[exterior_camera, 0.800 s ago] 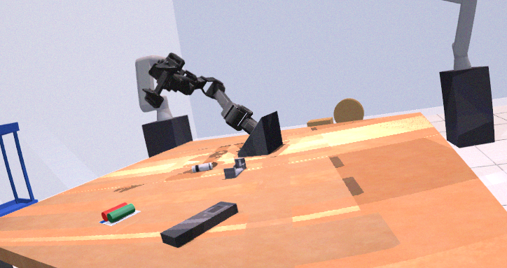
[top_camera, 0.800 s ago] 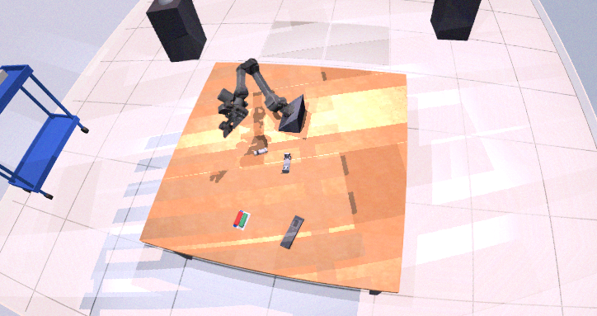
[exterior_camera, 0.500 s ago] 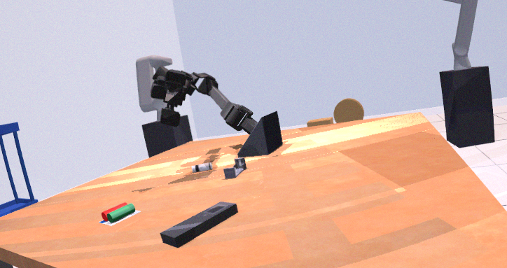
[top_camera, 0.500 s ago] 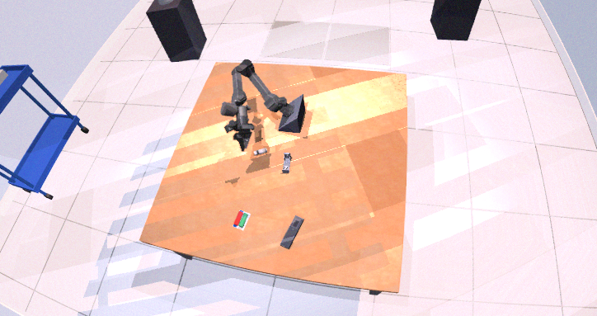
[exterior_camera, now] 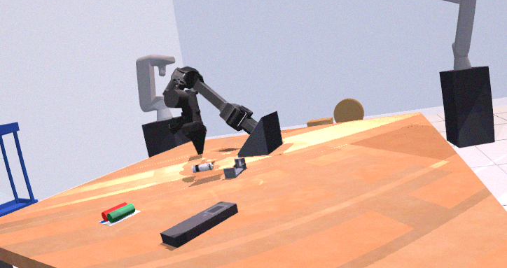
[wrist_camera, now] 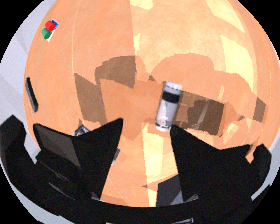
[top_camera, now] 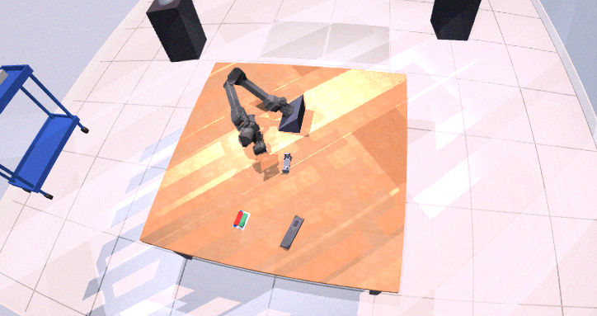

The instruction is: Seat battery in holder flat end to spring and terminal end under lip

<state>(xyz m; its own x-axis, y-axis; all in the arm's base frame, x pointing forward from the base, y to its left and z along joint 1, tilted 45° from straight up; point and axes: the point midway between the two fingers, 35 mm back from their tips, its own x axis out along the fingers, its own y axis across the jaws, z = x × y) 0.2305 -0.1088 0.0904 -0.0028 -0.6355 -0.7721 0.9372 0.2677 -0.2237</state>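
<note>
Now: the battery 20 mm behind my gripper tip, 20 mm to the right of it and 50 mm below it.
</note>
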